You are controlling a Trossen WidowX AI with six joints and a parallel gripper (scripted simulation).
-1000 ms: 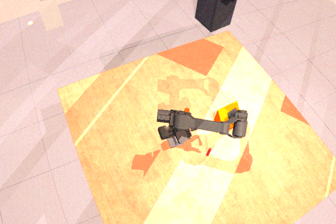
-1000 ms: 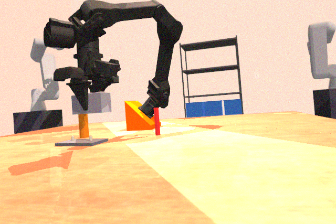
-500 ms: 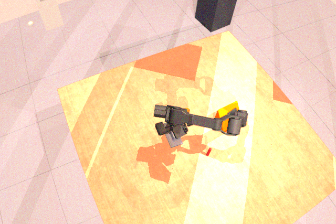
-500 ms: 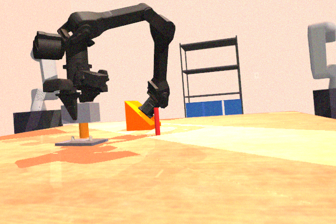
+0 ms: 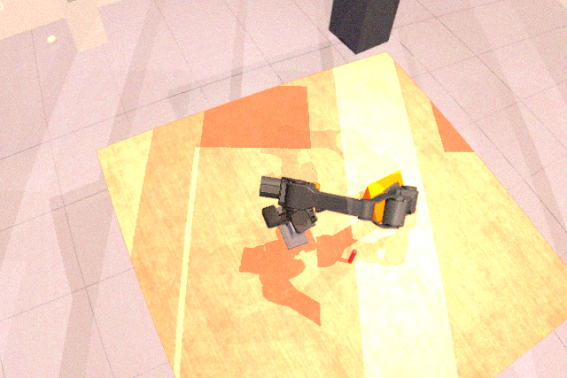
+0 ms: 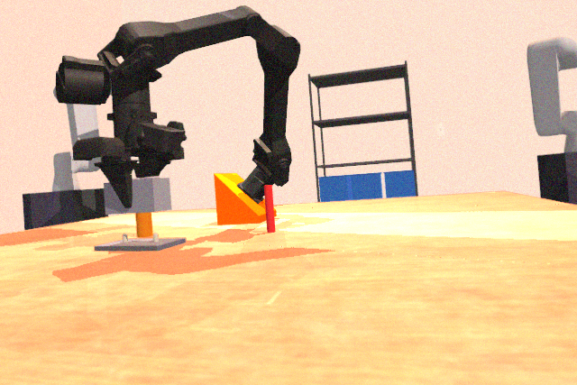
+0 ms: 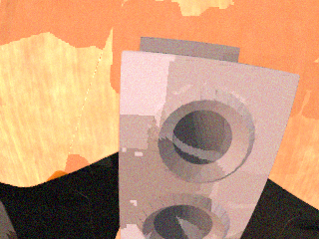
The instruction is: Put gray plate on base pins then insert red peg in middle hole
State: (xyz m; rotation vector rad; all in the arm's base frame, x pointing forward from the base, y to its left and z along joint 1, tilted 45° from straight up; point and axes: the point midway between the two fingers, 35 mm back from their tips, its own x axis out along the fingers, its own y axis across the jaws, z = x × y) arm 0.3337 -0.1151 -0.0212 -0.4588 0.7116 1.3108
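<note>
The red peg is 100 mm behind my gripper tip, 190 mm to the left of it and 20 mm below it. From my gripper tip the other things lie so: orange cylinder: 130 mm behind, 60 mm to the right, 20 mm below; gray plate: 30 mm above.
</note>
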